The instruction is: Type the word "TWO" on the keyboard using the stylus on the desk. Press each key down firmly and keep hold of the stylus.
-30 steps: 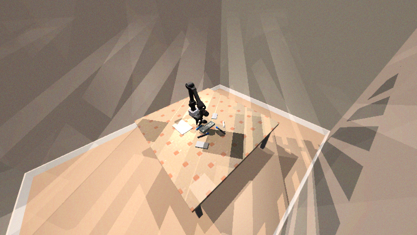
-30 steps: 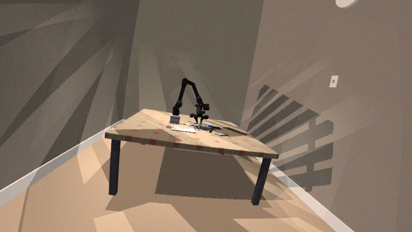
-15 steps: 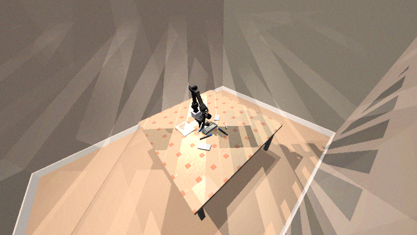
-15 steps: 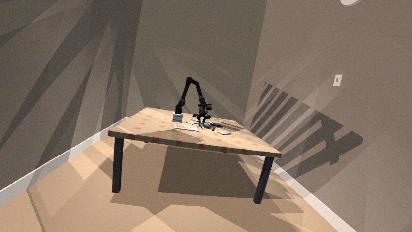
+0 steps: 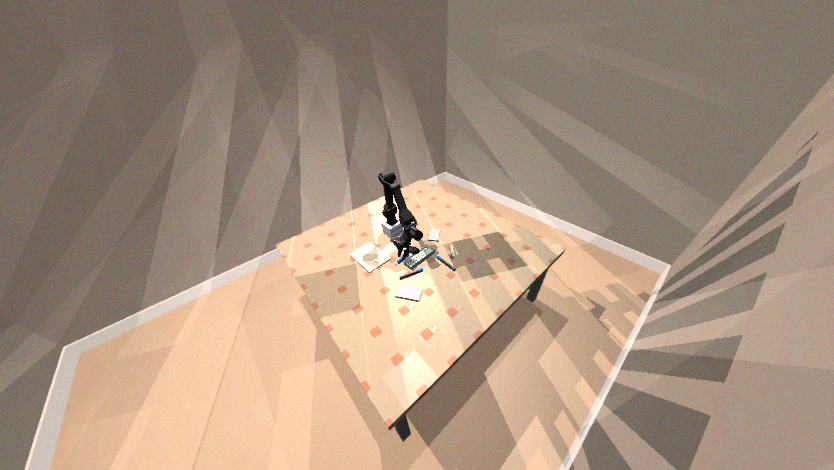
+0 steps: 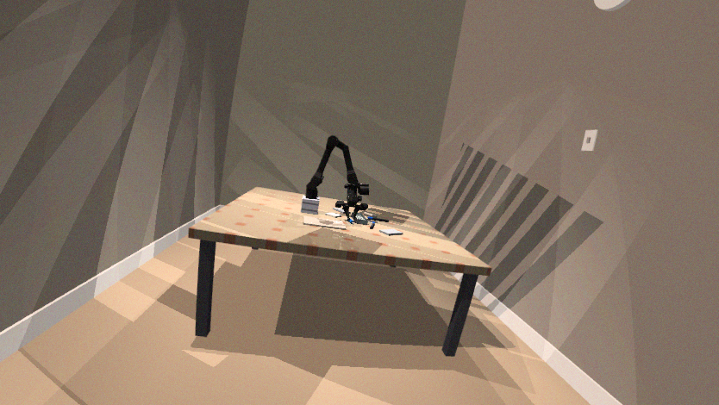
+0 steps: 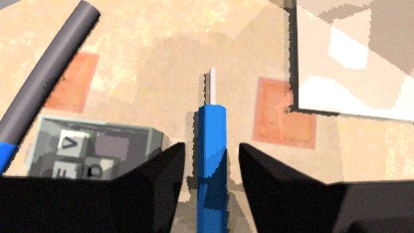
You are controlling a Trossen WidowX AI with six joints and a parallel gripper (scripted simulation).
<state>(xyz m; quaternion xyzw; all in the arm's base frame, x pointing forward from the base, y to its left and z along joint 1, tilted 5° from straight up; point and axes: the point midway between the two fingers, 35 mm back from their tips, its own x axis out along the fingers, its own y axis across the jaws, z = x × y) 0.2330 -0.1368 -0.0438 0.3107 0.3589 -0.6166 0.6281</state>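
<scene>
My gripper tip is 1 cm to the left of the blue stylus and 1 cm above it. Round my gripper tip: white paper sheet: 17 cm behind, 10 cm to the right, 1 cm below; grey stylus tip: 5 cm to the right, 1 cm below; small white pad: 12 cm to the left, 9 cm behind, 1 cm below.
</scene>
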